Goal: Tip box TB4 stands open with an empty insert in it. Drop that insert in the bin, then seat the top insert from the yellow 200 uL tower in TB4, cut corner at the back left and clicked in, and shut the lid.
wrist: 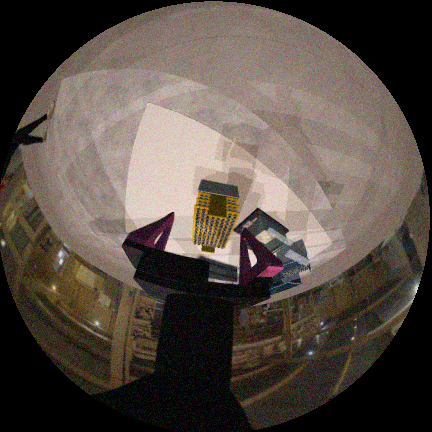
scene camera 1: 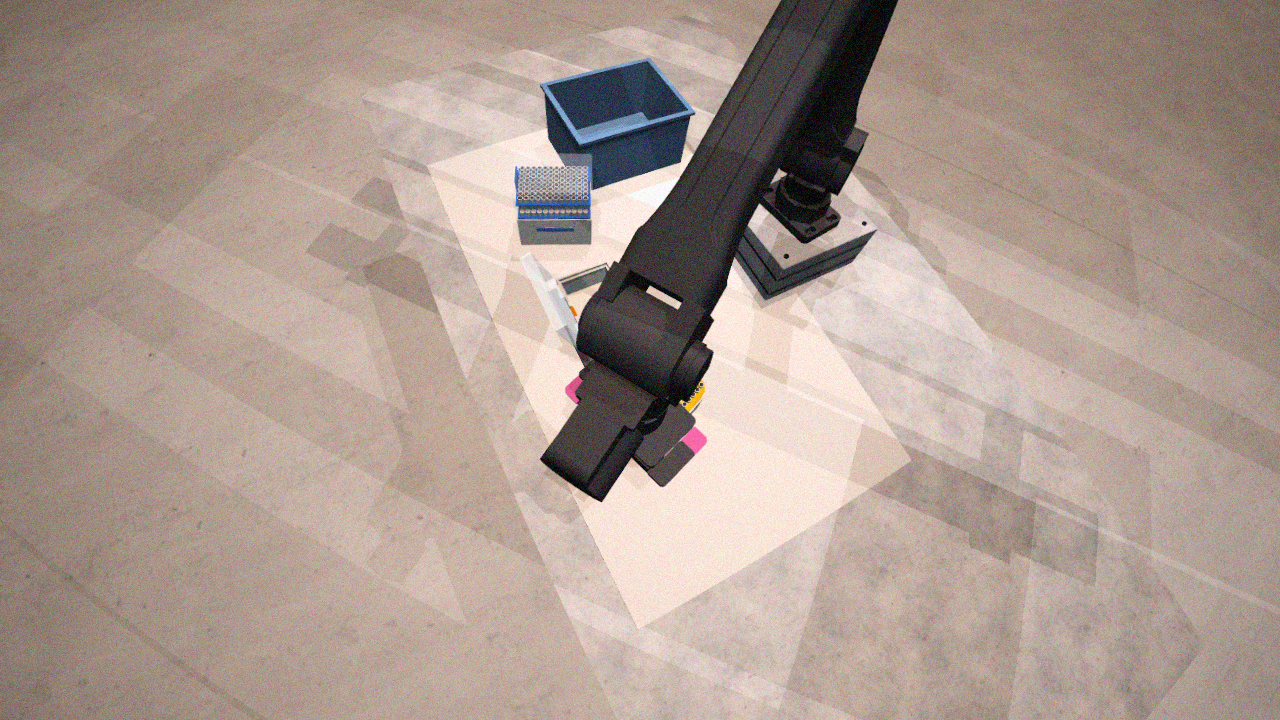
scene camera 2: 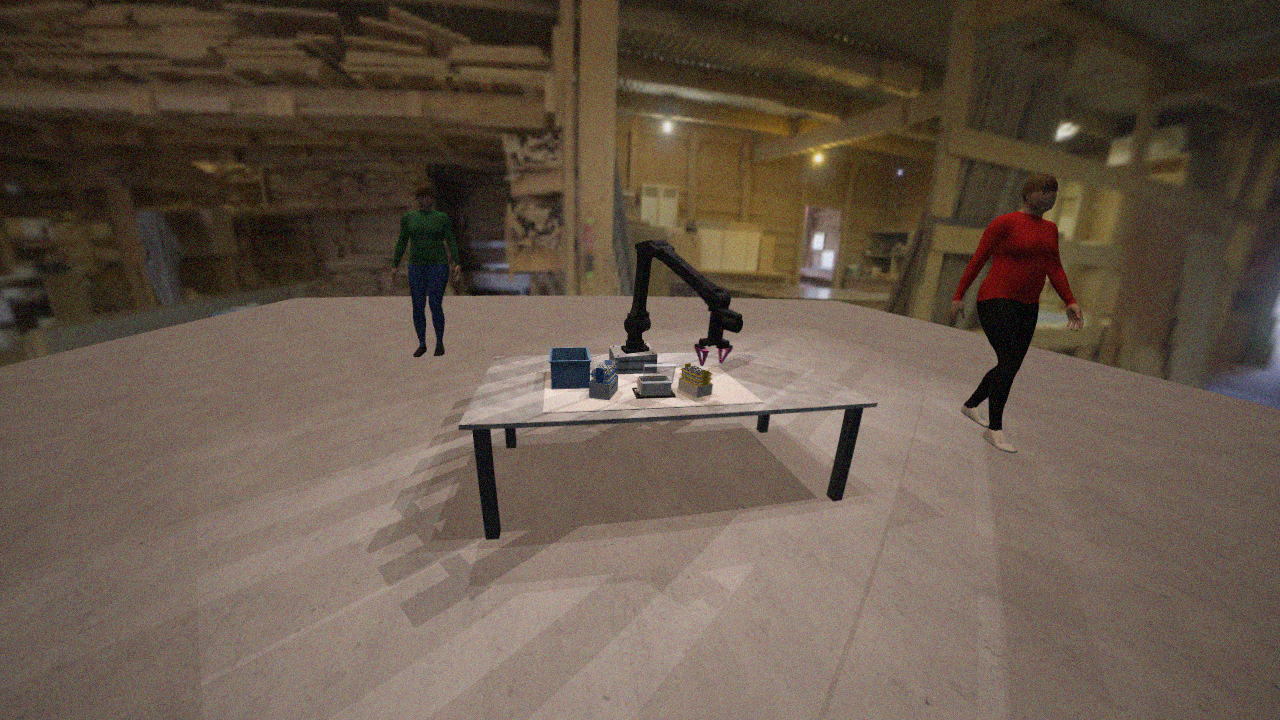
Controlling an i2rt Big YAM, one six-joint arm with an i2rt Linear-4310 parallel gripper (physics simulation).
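Note:
The yellow tip tower [scene camera 1: 693, 395] [scene camera 2: 695, 380] [wrist: 216, 227] stands on the pale mat, mostly hidden by the arm in scene camera 1. My gripper [scene camera 2: 712, 361] [wrist: 208, 222] is open and empty, above the tower, with its pink fingers on either side of it in the wrist view and apart from it. The grey tip box TB4 [scene camera 2: 654, 386] [wrist: 248, 216] stands beside the tower with its clear lid [scene camera 1: 547, 293] raised; the arm hides part of it in scene camera 1. I cannot make out its insert. The blue bin [scene camera 1: 640, 161] [scene camera 2: 570, 368] stands at the far end of the mat.
A blue tip tower [scene camera 1: 554, 192] [scene camera 2: 603, 382] [wrist: 296, 271] stands between TB4 and the bin. The arm's grey base block [scene camera 1: 805, 259] [scene camera 2: 632, 360] stands behind the mat. A person in green [scene camera 2: 426, 241] and a person in red [scene camera 2: 1017, 259] are on the floor away from the table [scene camera 2: 805, 405].

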